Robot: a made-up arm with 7 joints.
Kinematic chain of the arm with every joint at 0, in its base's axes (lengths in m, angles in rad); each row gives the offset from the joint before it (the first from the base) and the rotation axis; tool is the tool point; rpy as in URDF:
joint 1: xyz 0 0 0 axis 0.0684 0.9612 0.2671
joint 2: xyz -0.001 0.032 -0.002 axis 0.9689 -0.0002 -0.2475
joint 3: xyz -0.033 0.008 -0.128 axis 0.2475 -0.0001 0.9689
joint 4: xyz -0.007 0 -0.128 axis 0.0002 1 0
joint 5: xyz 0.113 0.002 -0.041 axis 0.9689 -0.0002 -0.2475
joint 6: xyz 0.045 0 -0.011 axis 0.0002 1 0
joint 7: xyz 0.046 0 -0.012 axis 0.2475 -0.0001 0.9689
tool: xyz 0 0 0 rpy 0 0.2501 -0.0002
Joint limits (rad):
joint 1: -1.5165..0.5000
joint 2: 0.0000..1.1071
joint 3: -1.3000..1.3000
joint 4: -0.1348..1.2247
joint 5: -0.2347..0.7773
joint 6: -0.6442..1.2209
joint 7: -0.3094..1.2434
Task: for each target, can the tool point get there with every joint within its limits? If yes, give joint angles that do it. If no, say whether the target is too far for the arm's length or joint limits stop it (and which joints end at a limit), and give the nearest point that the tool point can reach.
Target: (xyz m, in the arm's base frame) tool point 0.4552 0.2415 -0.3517
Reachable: no: too far | nearest point 0.3574 0.1951 -0.2743 | short by 0.133 m
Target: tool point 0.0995 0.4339 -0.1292
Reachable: yes | joints -0.0910 0.9499 0.7974 0.5195 0.5164 0.8344 -0.1075
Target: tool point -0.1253 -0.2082 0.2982
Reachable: no: joint limits stop it (at a limit: joint 1, joint 2, joint 4, joint 6) | nearest point 0.2144 -0.1918 0.0696 | short by 0.410 m
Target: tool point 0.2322 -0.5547 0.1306
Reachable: no: too far | nearest point 0.2397 -0.2482 0.0043 | short by 0.332 m
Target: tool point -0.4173 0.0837 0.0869
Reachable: no: joint limits stop it (at a limit: joint 1, joint 3, joint 4, joint 5, joint 6) | nearest point -0.3104 0.2181 -0.2703 | short by 0.396 m
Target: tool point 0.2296 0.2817 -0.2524
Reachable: yes | joints -0.5220 0.2873 0.9746 0.3756 -0.0500 0.2251 0.5360
